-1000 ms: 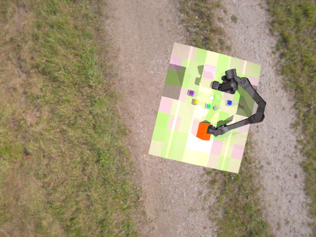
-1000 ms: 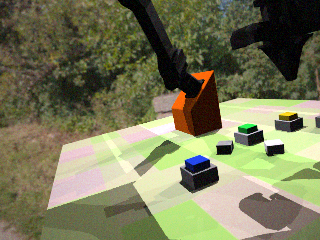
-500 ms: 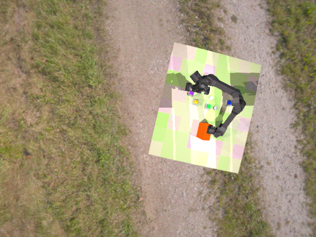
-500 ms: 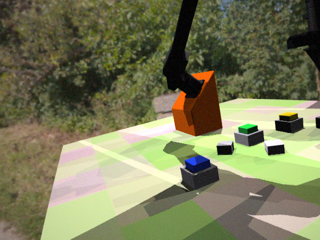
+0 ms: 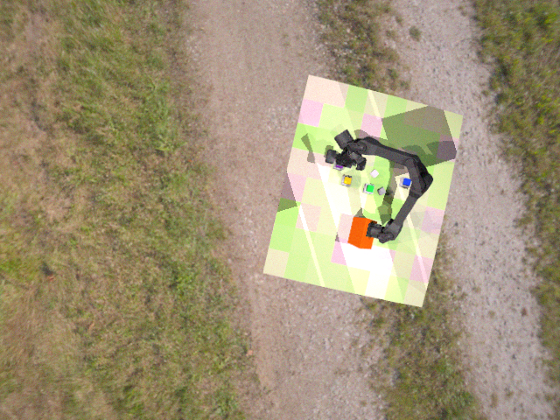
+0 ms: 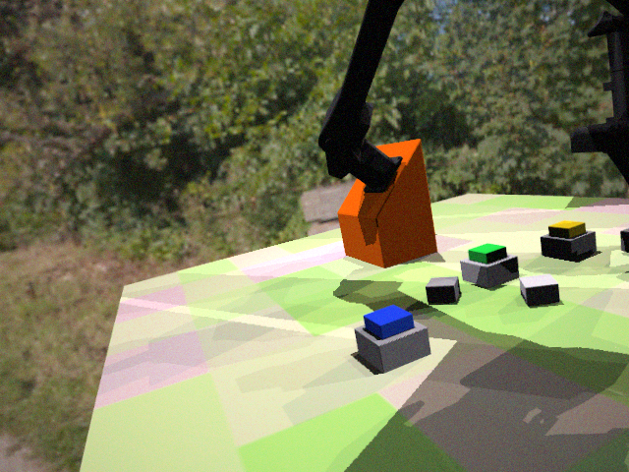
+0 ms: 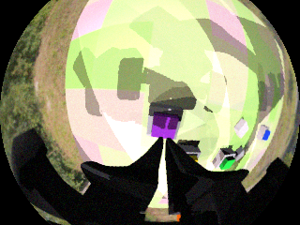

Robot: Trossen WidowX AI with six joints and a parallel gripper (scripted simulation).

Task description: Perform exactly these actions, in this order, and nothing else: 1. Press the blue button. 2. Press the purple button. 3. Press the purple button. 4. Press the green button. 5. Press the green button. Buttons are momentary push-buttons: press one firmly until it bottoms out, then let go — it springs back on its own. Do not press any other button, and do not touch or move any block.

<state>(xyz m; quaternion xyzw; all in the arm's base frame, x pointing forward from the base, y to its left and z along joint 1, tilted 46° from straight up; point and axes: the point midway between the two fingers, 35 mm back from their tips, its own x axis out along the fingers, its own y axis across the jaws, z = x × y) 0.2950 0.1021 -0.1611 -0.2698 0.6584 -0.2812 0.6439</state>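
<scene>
Now: the purple button 3 cm below my gripper tip. From my gripper tip the other things lie so: blue button 37 cm to the right, 3 cm below; then yellow button 7 cm behind, 6 cm to the right, 3 cm below; then green button 18 cm to the right, 8 cm behind, 3 cm below.
</scene>
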